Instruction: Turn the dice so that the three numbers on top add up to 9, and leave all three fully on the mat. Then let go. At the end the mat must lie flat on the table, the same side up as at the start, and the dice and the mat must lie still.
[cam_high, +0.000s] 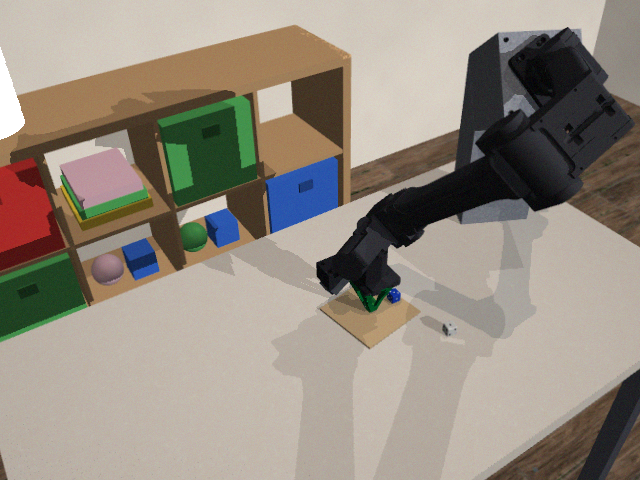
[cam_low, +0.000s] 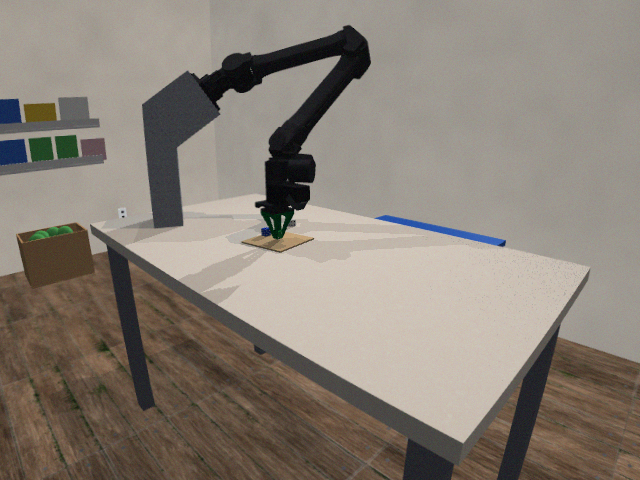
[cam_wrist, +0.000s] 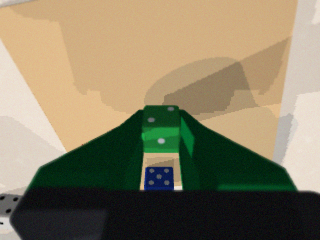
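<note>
The green die lies right at my hand. Round my hand: tan mat: 20 mm below; then blue die: 60 mm behind; then white die: 120 mm to the left, 100 mm behind, 10 mm below.
</note>
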